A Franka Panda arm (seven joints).
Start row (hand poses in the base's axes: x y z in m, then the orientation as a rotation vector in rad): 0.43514 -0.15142 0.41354 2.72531 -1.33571 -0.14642
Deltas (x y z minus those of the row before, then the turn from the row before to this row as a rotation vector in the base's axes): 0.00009 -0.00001 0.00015 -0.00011 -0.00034 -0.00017; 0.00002 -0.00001 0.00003 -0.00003 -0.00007 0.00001; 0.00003 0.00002 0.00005 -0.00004 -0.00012 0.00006; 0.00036 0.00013 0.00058 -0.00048 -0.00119 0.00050; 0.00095 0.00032 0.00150 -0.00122 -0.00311 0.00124; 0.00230 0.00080 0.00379 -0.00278 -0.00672 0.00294; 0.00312 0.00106 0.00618 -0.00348 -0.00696 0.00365; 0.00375 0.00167 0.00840 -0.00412 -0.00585 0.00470; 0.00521 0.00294 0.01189 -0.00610 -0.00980 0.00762; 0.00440 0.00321 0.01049 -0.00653 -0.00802 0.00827; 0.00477 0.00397 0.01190 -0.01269 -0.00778 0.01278; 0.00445 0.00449 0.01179 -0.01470 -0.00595 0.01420; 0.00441 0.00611 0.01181 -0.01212 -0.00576 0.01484; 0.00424 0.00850 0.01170 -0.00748 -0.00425 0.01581; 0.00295 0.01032 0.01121 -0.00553 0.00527 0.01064
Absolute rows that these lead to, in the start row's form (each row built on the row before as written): 0.43523 -0.15143 0.41369 2.72526 -1.33600 -0.14590; 0.43525 -0.15144 0.41372 2.72527 -1.33600 -0.14578; 0.43528 -0.15142 0.41377 2.72533 -1.33594 -0.14559; 0.43564 -0.15129 0.41435 2.72577 -1.33541 -0.14361; 0.43659 -0.15097 0.41585 2.72690 -1.33414 -0.13847; 0.43889 -0.15017 0.41964 2.72936 -1.33097 -0.12724; 0.44201 -0.14911 0.42582 2.73175 -1.32665 -0.11513; 0.44576 -0.14744 0.43422 2.73376 -1.32038 -0.10400; 0.45097 -0.14450 0.44611 2.73752 -1.31043 -0.08593; 0.45537 -0.14129 0.45660 2.74049 -1.29896 -0.06995; 0.46014 -0.13732 0.46850 2.74091 -1.27921 -0.04987; 0.46459 -0.13283 0.48029 2.73959 -1.25639 -0.03096; 0.46900 -0.12672 0.49210 2.74050 -1.23350 -0.01399; 0.47324 -0.11822 0.50380 2.74519 -1.21042 -0.00193; 0.47619 -0.10790 0.51501 2.74510 -1.19268 -0.00468
